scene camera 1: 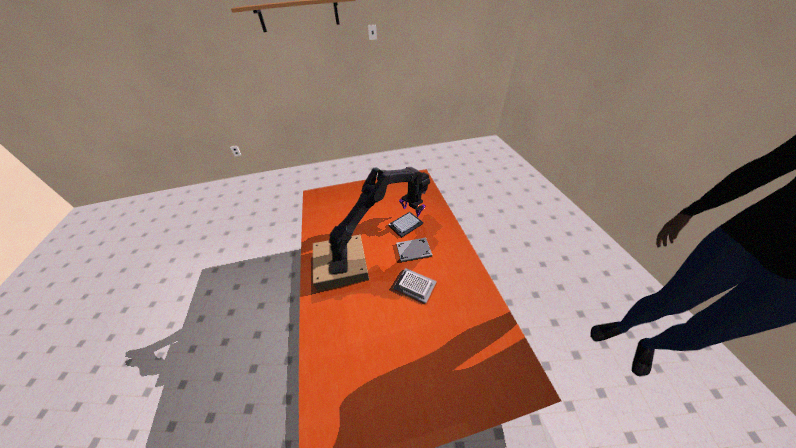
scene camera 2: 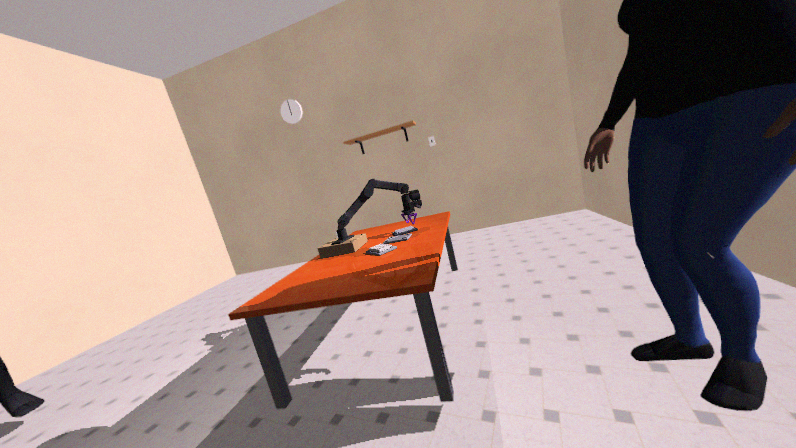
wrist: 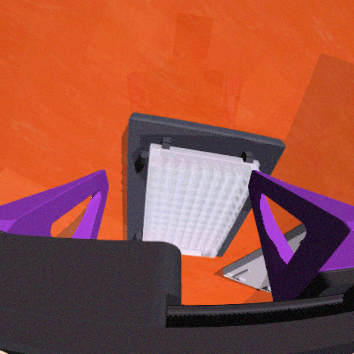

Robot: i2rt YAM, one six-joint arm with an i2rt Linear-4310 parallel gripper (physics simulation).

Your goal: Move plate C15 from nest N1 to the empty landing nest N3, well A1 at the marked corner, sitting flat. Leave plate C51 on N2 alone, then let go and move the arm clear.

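A pale, see-through well plate (scene camera 1: 406,223) (scene camera 2: 404,229) (wrist: 190,205) sits in a dark grey nest (wrist: 135,200) at the far end of the row. An empty light grey nest (scene camera 1: 413,249) (scene camera 2: 398,237) (wrist: 252,270) with corner brackets lies in the middle. A white plate (scene camera 1: 414,282) (scene camera 2: 381,248) sits in another light grey nest (scene camera 1: 427,298) at the near end. I cannot read labels telling C15 from C51. My gripper (scene camera 1: 412,208) (scene camera 2: 409,218) (wrist: 178,177) is open and empty above the far plate, its purple fingers apart on either side in the wrist view.
The arm stands on a wooden base block (scene camera 1: 356,258) (scene camera 2: 342,245) on the orange table (scene camera 1: 345,345) (scene camera 2: 311,283), beside the row of nests. A person (scene camera 1: 746,222) (scene camera 2: 707,166) stands on the floor off the table's right side and casts a shadow across its near end.
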